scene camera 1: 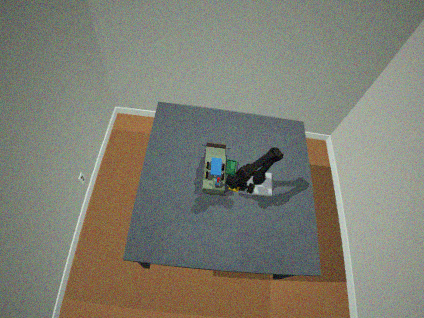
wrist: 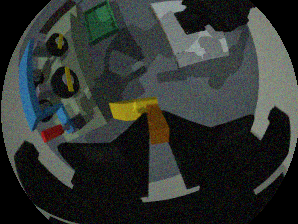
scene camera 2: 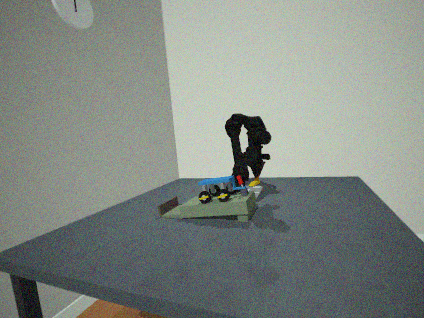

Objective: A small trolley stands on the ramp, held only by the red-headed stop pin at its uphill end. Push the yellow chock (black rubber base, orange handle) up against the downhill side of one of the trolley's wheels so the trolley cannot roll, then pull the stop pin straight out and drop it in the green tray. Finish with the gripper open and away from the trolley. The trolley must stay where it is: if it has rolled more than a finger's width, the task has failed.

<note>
My gripper [wrist: 153,115] carries a yellow chock [wrist: 159,131]. Further things: a blue trolley [wrist: 64,83].
</note>
